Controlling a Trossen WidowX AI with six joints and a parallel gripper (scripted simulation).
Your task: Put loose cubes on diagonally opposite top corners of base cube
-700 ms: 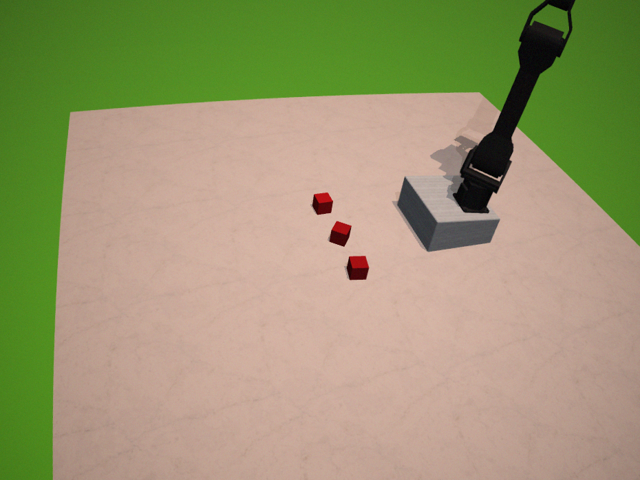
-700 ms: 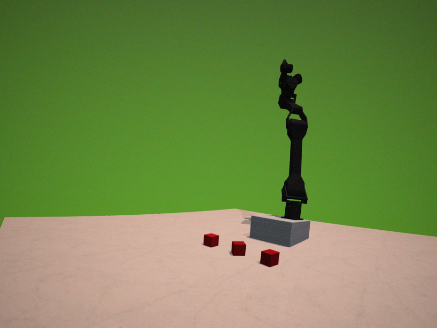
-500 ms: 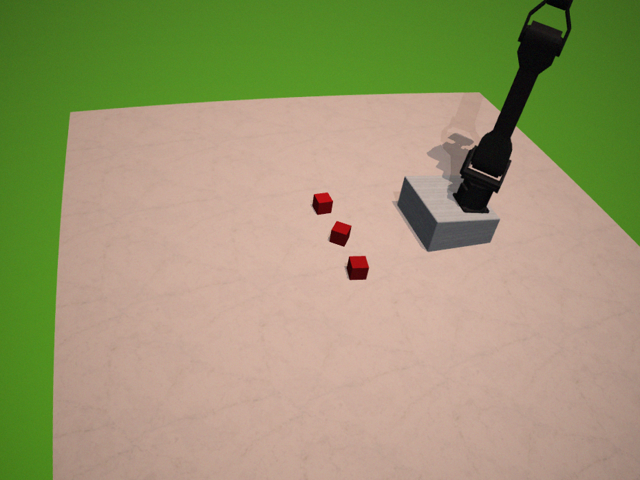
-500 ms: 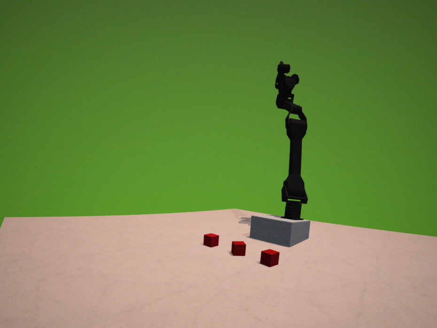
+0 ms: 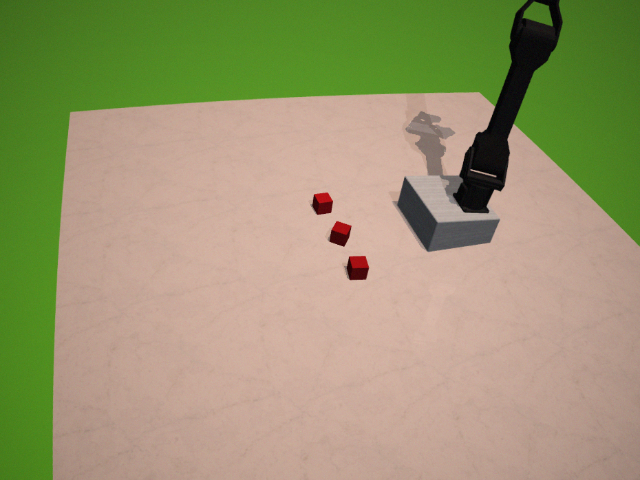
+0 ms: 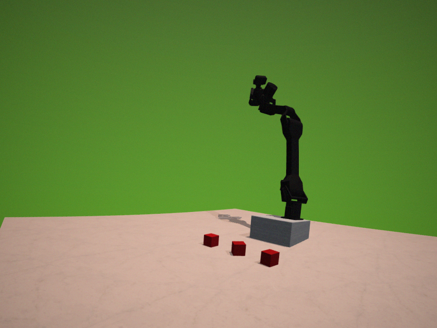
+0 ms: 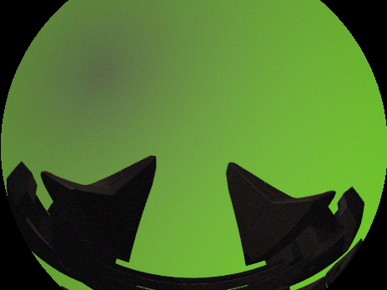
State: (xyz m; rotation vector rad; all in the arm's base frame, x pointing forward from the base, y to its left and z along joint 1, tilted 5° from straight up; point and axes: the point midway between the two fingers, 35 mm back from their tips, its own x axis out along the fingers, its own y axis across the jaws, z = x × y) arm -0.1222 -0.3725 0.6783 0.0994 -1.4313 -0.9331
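Right now the cube is 750 mm below my gripper tip, 490 mm ahead of it and 310 mm to the left of it.
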